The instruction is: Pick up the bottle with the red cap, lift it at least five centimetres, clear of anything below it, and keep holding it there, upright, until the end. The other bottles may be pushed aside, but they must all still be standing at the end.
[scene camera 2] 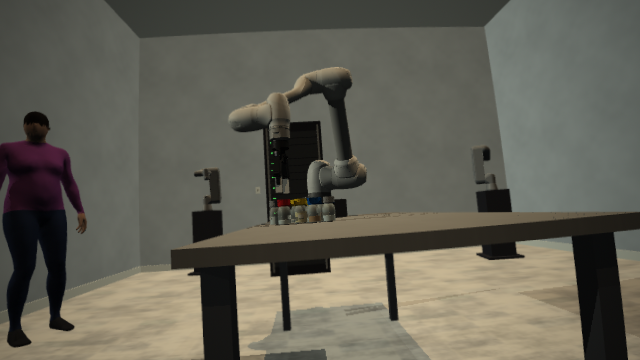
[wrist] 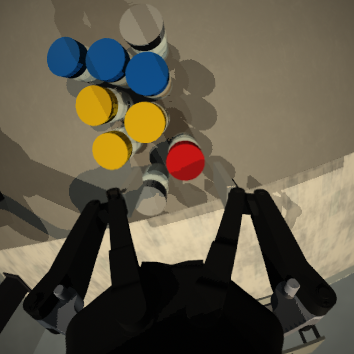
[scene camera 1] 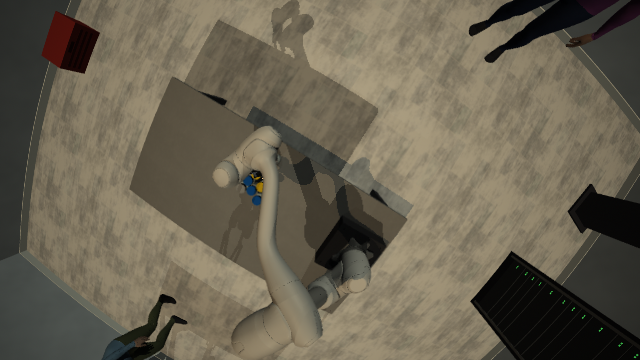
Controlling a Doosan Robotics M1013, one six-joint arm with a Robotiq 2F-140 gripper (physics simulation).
Scene:
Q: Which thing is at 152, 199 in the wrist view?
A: A pale-capped bottle.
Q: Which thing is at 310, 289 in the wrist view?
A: My gripper.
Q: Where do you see a yellow-capped bottle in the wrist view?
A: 144, 122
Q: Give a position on a red-capped bottle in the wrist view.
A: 184, 160

